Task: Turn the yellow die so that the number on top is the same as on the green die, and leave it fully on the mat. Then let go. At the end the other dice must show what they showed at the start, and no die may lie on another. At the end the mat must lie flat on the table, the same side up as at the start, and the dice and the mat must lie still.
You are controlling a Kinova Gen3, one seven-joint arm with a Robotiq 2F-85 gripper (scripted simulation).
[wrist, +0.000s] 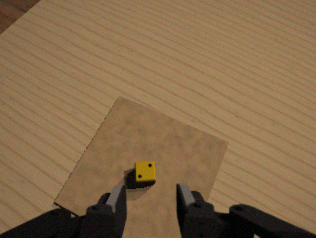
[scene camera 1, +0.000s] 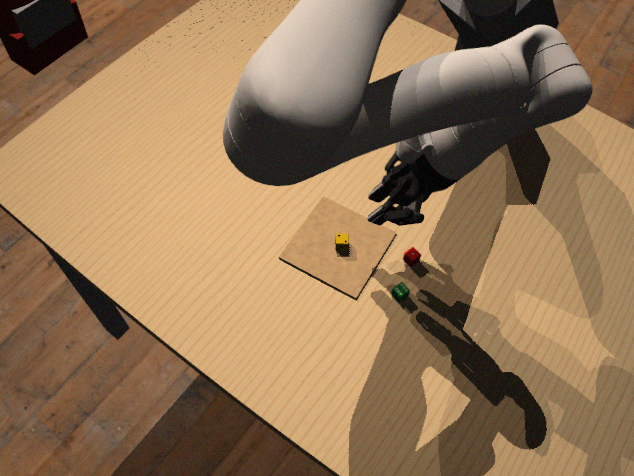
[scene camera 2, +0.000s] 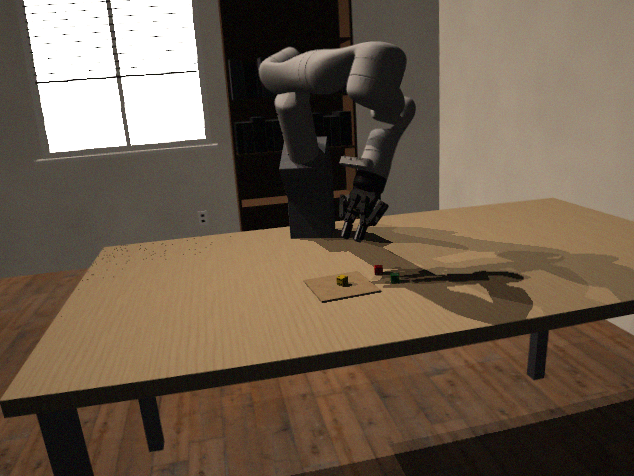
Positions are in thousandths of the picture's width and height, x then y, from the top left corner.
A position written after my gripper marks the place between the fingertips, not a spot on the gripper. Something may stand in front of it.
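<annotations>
My gripper is visible in scene camera 1 (588, 440), scene camera 2 (553, 505) and the wrist view (479, 838).
</annotations>
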